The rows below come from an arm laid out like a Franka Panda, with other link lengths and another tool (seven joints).
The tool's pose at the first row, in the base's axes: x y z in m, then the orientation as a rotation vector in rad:
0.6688, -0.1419, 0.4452, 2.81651, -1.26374, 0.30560
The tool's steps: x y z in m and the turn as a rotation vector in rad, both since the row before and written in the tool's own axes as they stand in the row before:
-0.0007, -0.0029, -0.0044, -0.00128, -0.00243, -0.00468
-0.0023, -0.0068, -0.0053, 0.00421, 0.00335, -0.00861
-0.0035, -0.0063, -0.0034, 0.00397, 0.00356, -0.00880
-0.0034, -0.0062, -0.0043, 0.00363, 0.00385, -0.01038
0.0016, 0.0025, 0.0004, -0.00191, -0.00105, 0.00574
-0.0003, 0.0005, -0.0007, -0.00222, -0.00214, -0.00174
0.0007, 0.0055, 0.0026, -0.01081, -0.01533, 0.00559
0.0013, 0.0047, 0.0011, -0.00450, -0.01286, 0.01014
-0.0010, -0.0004, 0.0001, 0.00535, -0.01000, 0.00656
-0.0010, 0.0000, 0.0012, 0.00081, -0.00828, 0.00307
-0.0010, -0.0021, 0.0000, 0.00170, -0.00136, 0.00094
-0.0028, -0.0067, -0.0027, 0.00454, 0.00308, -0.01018
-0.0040, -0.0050, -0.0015, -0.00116, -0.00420, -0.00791
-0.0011, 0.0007, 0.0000, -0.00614, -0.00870, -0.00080
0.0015, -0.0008, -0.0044, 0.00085, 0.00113, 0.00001
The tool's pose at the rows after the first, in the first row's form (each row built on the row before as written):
0.6698, -0.1389, 0.4495, 2.81923, -1.25717, 0.30117
0.6725, -0.1320, 0.4545, 2.82567, -1.24491, 0.30842
0.6743, -0.1248, 0.4574, 2.83184, -1.23225, 0.31578
0.6758, -0.1176, 0.4612, 2.83833, -1.21712, 0.32324
0.6751, -0.1205, 0.4610, 2.83429, -1.22532, 0.32067
0.6744, -0.1205, 0.4616, 2.83442, -1.22275, 0.31609
0.6713, -0.1251, 0.4589, 2.83008, -1.23152, 0.28761
0.6689, -0.1294, 0.4579, 2.82715, -1.24764, 0.26712
0.6685, -0.1284, 0.4576, 2.83288, -1.26021, 0.25728
0.6680, -0.1278, 0.4563, 2.83587, -1.26637, 0.24647
0.6689, -0.1257, 0.4562, 2.83742, -1.26839, 0.24581
0.6717, -0.1189, 0.4587, 2.84539, -1.25413, 0.25303
0.6725, -0.1125, 0.4598, 2.85082, -1.24308, 0.24619
0.6713, -0.1122, 0.4596, 2.85026, -1.24196, 0.22980
0.6723, -0.1124, 0.4642, 2.85043, -1.24198, 0.23196

